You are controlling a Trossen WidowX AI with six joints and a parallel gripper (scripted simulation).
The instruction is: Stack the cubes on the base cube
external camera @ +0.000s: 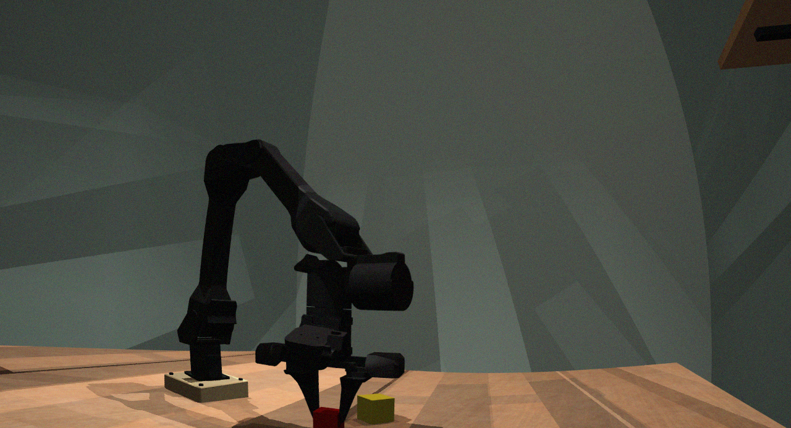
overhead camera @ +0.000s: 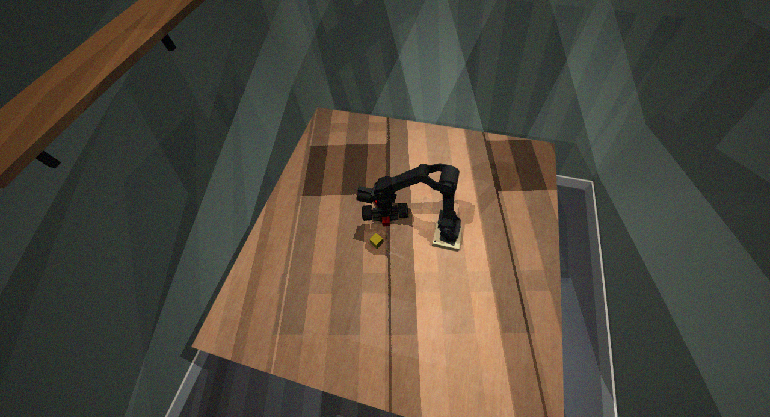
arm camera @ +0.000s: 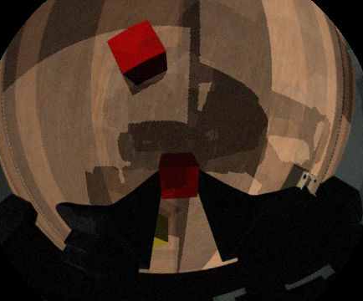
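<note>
My gripper tip is 10 cm to the right of the yellow cube and 1 cm past it.
</note>
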